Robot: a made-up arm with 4 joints.
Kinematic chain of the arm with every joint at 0, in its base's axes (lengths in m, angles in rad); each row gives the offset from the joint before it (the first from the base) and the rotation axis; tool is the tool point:
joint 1: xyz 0 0 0.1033 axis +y
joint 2: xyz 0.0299 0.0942 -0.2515 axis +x
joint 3: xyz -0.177 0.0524 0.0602 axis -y
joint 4: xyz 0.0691 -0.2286 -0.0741 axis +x
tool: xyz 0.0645 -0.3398 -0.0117
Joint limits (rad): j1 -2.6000..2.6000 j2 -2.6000..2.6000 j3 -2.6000..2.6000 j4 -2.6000..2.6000
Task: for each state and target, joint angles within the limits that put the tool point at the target. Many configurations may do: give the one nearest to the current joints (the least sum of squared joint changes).
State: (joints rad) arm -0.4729 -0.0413 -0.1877 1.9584
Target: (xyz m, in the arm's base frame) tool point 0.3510 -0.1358 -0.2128
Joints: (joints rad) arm -0.6635 -0.5120 0.2484 1.7751
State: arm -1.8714 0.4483 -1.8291 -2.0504
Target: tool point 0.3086 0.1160 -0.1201
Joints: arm -0.8775 0.2055 -1.8594 -2.1332
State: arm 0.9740 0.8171 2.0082 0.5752
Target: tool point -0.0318 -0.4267 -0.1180
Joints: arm 0.5096 0.5574 2.0022 0.7394
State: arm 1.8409 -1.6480 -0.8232 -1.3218
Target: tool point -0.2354 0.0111 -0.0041
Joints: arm 1.5017 -1.1721 -1.5691 -2.0148
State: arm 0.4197 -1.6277 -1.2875 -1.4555
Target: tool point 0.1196 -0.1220 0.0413
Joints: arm -0.0282 -0.8428 -1.4314 -1.2863
